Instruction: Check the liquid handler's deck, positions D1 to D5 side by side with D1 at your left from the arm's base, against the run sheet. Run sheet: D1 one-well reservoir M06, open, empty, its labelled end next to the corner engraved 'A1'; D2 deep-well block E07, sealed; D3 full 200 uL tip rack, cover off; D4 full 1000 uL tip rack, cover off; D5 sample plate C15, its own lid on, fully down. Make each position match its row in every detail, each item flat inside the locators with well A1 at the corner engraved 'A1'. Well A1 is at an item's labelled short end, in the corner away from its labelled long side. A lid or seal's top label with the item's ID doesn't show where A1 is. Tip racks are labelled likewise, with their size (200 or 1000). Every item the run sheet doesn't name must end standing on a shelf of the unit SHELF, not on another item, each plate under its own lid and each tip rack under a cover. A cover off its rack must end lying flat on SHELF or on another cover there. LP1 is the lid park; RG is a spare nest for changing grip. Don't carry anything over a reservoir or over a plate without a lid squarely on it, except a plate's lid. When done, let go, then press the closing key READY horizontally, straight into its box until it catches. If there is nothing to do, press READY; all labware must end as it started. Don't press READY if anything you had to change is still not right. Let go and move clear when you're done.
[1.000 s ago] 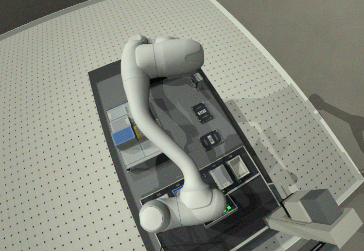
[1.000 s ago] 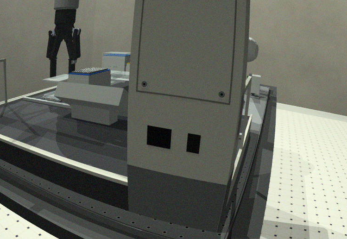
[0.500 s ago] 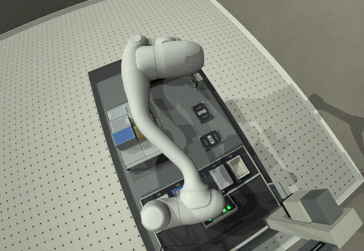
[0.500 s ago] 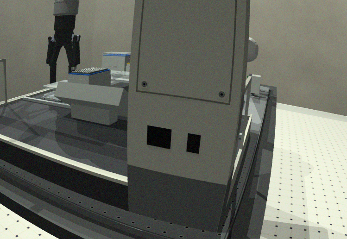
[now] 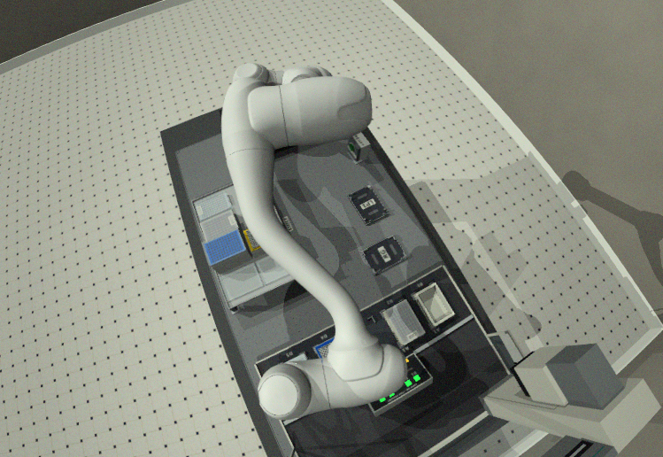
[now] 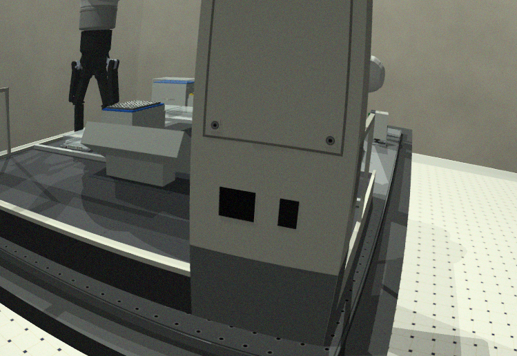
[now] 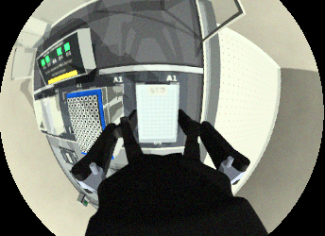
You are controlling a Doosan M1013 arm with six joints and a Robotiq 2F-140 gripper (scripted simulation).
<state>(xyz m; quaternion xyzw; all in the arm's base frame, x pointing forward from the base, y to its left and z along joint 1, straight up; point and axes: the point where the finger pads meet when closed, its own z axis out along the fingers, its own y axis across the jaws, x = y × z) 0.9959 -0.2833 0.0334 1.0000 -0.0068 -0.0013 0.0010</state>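
My hand is 20 mm above the flat lid. The rest, counted from my hand: sealed deep-well block 10 mm ahead, 370 mm to the left, 30 mm below; then white well plate 40 mm below; then blue-rimmed tip rack 10 mm ahead, 130 mm to the left, 20 mm above.
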